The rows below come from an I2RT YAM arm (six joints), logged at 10 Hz.
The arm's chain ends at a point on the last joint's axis. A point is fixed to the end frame.
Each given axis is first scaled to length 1.
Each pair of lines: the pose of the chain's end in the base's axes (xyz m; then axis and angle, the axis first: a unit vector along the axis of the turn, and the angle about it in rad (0 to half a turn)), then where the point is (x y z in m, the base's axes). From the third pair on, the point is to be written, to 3 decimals.
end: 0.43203 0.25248 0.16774 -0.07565 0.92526 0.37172 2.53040
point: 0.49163 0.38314 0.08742
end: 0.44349 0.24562 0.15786 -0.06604 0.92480 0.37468 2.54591
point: 0.50254 0.37654 0.07756
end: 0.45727 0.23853 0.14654 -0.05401 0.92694 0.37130 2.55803
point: 0.517 0.368 0.065
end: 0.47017 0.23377 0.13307 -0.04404 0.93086 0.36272 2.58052
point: 0.529 0.362 0.048
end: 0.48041 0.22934 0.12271 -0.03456 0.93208 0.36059 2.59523
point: 0.539 0.356 0.036
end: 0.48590 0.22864 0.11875 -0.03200 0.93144 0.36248 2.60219
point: 0.544 0.356 0.033
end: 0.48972 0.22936 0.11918 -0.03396 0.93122 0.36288 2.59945
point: 0.548 0.357 0.033
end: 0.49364 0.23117 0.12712 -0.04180 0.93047 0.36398 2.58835
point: 0.552 0.359 0.042
